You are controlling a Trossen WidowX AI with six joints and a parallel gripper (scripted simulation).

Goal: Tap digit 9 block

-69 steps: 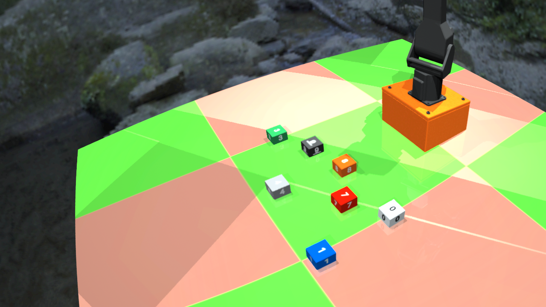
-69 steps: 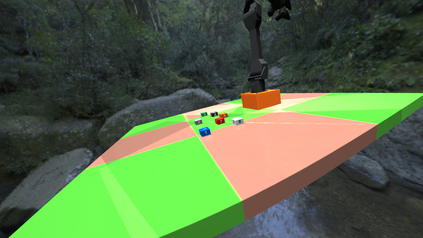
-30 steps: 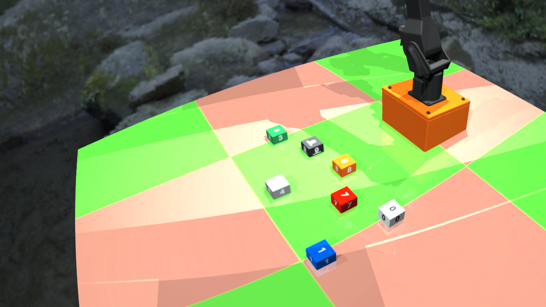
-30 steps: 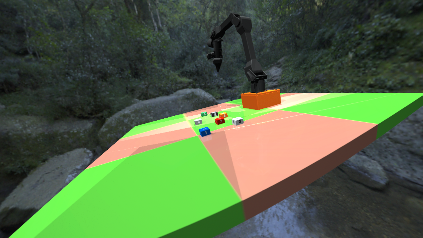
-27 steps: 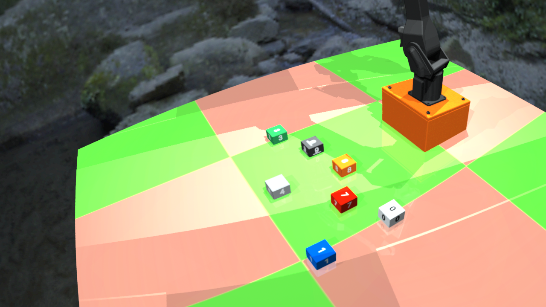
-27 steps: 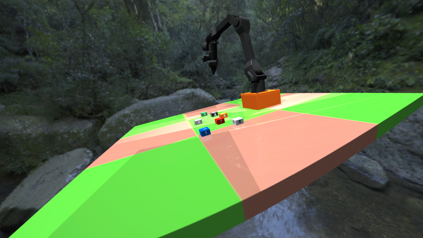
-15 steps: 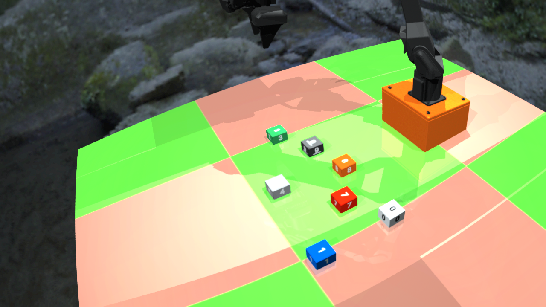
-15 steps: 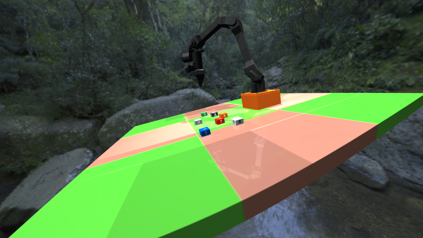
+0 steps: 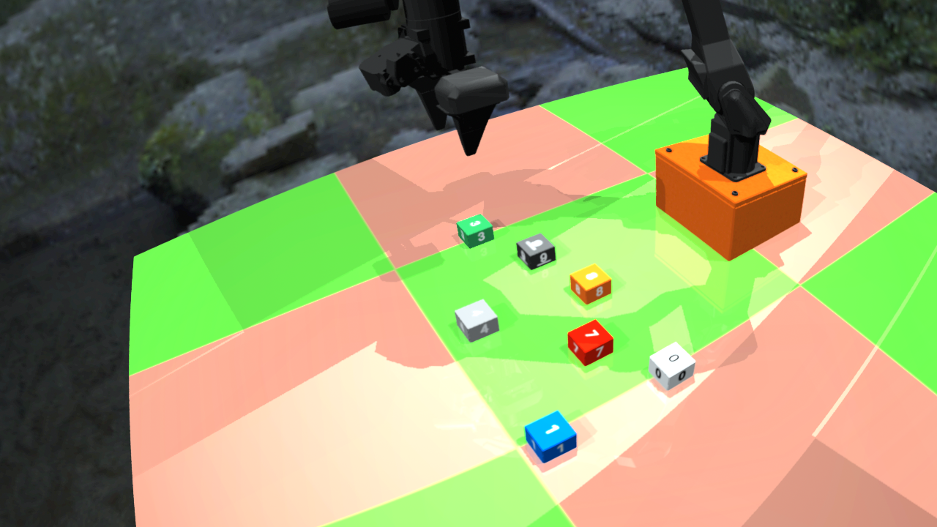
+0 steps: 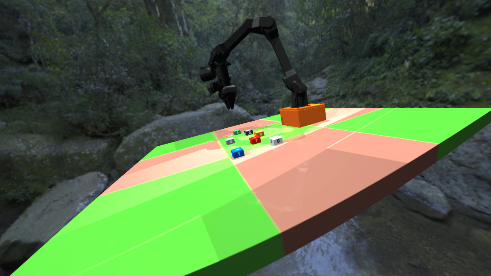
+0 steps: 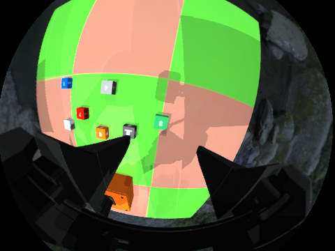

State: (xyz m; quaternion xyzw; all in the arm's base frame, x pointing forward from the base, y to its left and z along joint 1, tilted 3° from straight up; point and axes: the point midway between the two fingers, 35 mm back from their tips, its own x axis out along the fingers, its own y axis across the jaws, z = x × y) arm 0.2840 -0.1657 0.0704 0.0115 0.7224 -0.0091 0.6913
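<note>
Now: gripper tip 60 mm past the orange 8 block, 170 mm to the right of it and 120 mm above it. The rest, counted from my gripper tip: green 3 block (10 mm to the left, 120 mm below); red 7 block (10 mm behind, 240 mm to the left, 120 mm below); grey 4 block (70 mm ahead, 150 mm to the left, 120 mm below).
</note>
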